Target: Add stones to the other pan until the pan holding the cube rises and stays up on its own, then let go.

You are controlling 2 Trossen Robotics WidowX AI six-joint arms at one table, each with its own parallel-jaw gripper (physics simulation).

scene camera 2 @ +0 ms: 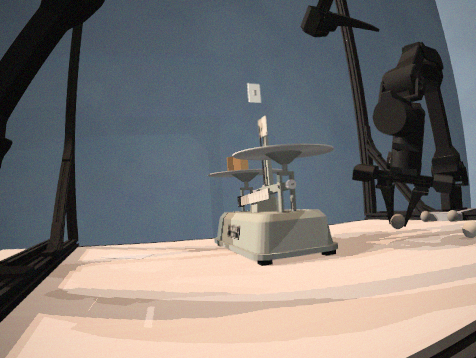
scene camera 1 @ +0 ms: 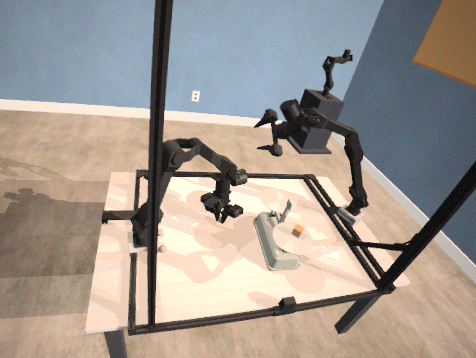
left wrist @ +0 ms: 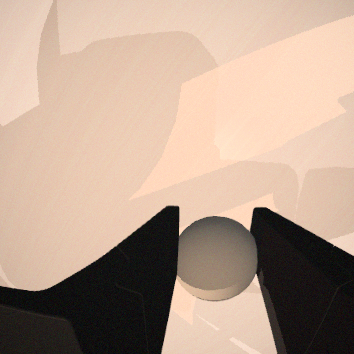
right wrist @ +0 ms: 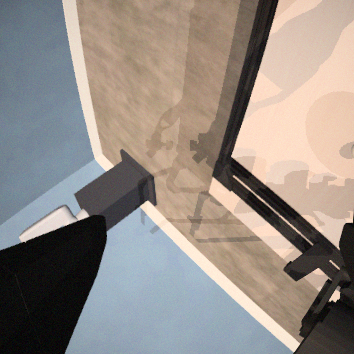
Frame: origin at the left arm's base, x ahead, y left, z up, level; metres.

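Seen in the pictures: left gripper, fingertip midpoint: [scene camera 2: 397, 225] [scene camera 1: 219, 222] [left wrist: 215, 218]; right gripper, fingertip midpoint: [scene camera 2: 392, 0] [scene camera 1: 255, 137] [right wrist: 230, 233]; left arm's base at its link origin: [scene camera 1: 142, 240]; right arm's base at its link origin: [scene camera 1: 352, 210].
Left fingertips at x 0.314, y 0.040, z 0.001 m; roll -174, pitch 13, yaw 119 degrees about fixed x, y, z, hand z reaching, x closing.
Pixels of each thing's top centre, then the offset from my left fingertips to it. Level surfaces: height alone.
- orange cube at its top centre: [scene camera 2: 237, 157] [scene camera 1: 299, 228] dx +0.206, dy -0.215, dz +0.151 m
- grey-green balance scale at its top centre: [scene camera 2: 258, 117] [scene camera 1: 292, 201] dx +0.201, dy -0.135, dz +0.210 m
- round grey stone at its top centre: [left wrist: 208, 283] [scene camera 2: 397, 213] dx +0.008, dy +0.007, dz +0.022 m
- table at its surface level: dz -0.023 m
The orange cube [scene camera 1: 298, 230] [scene camera 2: 237, 163] sits on one pan [scene camera 1: 286, 243] [scene camera 2: 218, 174] of the grey-green balance scale [scene camera 1: 270, 250] [scene camera 2: 280, 232]. In scene camera 2 that pan hangs lower than the other pan [scene camera 2: 310, 148], whose top surface is hidden there. My left gripper [scene camera 1: 223, 219] [scene camera 2: 398, 218] [left wrist: 215, 218] is shut on a round grey stone [scene camera 2: 397, 221] [left wrist: 217, 257] and holds it above the table, left of the scale in scene camera 1. My right gripper [scene camera 1: 258, 136] is open and empty, high above the table's back right.
More stones [scene camera 1: 161, 248] [scene camera 2: 425, 216] [scene camera 2: 469, 229] lie near the left arm's base, at the left in scene camera 1. A black frame [scene camera 1: 210, 322] borders the table [scene camera 1: 200, 300]. A dark upright post [scene camera 1: 159, 100] crosses scene camera 1 in front of the left arm.
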